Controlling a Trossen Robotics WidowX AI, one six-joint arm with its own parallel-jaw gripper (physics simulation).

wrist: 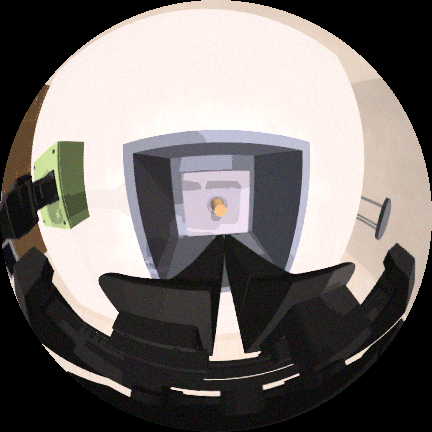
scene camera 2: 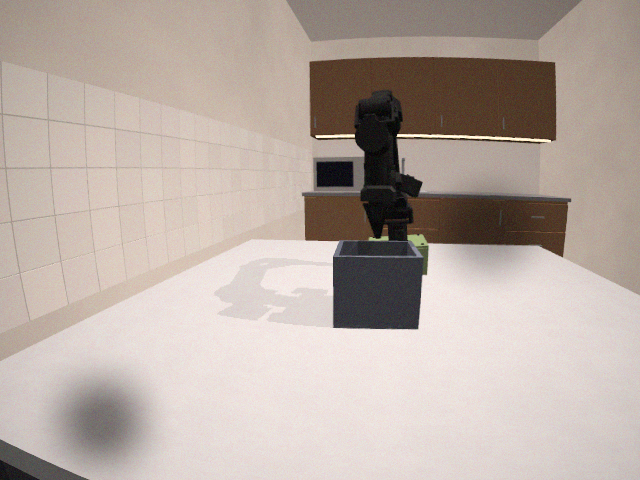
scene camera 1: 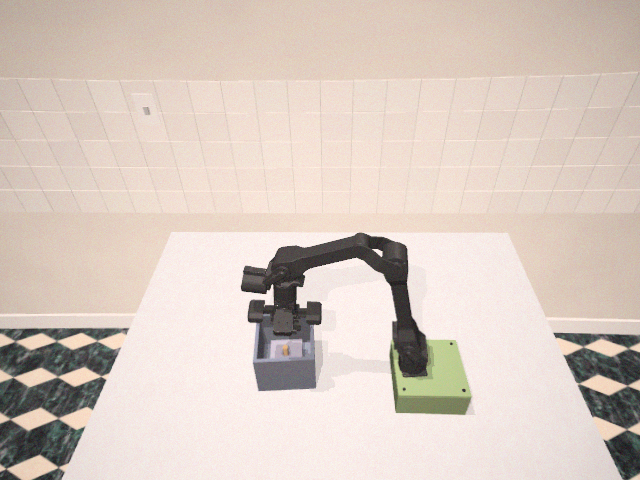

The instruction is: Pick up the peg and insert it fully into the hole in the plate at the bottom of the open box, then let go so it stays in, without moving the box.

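Pixels of known places: gripper, fingertip midpoint: [wrist: 222, 240] [scene camera 2: 377, 238]; arm's base, link origin: [wrist: 50, 187] [scene camera 1: 412, 366].
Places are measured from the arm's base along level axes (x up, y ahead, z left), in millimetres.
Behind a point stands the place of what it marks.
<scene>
The orange-brown peg [scene camera 1: 285, 350] {x -1, y 338, z -78 mm} [wrist: 219, 207] {x 6, y 338, z -81 mm} stands in the hole of the pale plate [scene camera 1: 296, 348] {x -24, y 308, z -99 mm} [wrist: 200, 224] {x -24, y 313, z -114 mm} at the bottom of the open box, its upper part sticking up above the plate. It looks close to upright. How deep it sits cannot be told. The blue-grey open box [scene camera 1: 286, 374] {x -6, y 337, z -6 mm} [scene camera 2: 376, 291] {x -8, y 417, z -90 mm} [wrist: 129, 170] {x 56, y 265, z -28 mm} stands on the table. My gripper [wrist: 222, 240] {x 74, y 333, z -84 mm} is shut and empty, its fingertips together above the box and apart from the peg. In the scene camera 2 view a fingertip shows just above the box's rim; the peg is hidden there by the box wall.
The arm's green base block [scene camera 1: 444, 366] {x 1, y -84, z 6 mm} [scene camera 2: 424, 258] {x -33, y 54, z 71 mm} [wrist: 75, 185] {x -51, y 46, z -17 mm} stands on the white table [scene camera 1: 196, 413] {x -82, y 580, z 41 mm} [scene camera 2: 258, 403] {x -82, y 657, z -247 mm} [wrist: 210, 65] {x -82, y 348, z 187 mm}, to the right of the box in the scene camera 1 view. The box's four walls rise around the plate and peg.
</scene>
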